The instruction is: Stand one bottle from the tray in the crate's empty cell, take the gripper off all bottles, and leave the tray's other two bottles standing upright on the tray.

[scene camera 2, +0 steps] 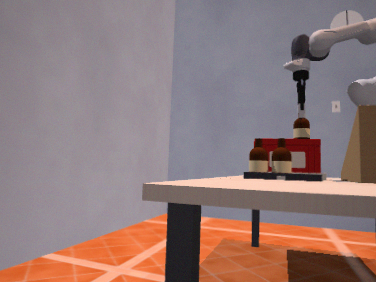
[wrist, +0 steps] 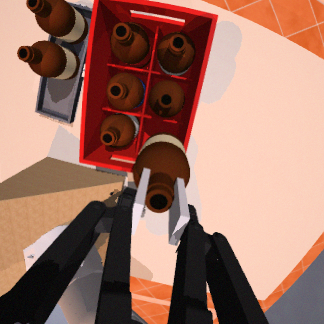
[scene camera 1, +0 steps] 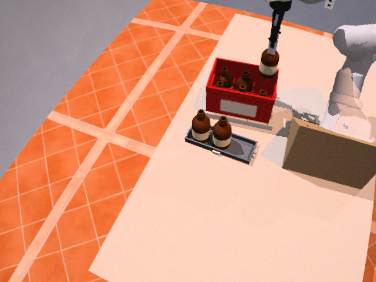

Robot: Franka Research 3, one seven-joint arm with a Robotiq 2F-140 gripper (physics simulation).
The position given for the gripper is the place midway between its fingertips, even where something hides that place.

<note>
In view: the gripper (wrist: 159, 184) and a brown bottle (wrist: 163, 153).
</note>
